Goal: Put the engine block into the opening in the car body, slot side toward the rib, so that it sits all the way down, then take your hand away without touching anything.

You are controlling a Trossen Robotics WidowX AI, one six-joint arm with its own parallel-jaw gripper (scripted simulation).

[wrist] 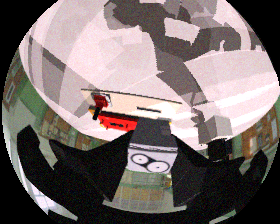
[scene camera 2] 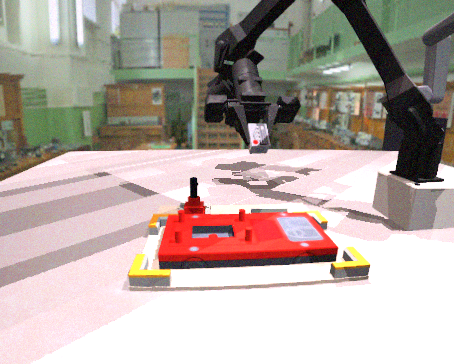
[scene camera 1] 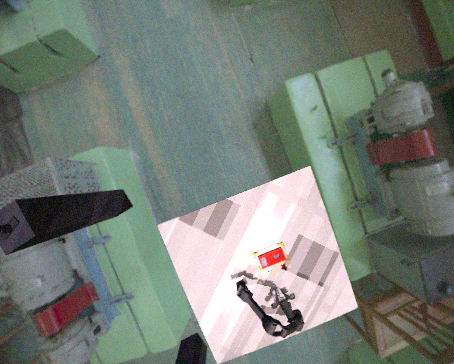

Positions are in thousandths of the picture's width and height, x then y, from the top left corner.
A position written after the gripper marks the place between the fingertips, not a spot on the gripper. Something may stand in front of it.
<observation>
The gripper (scene camera 2: 569,397) carries an engine block (wrist: 545,667). Also in view: a red car body (scene camera 2: 481,663).
The gripper shows as well in the wrist view (wrist: 545,605).
</observation>
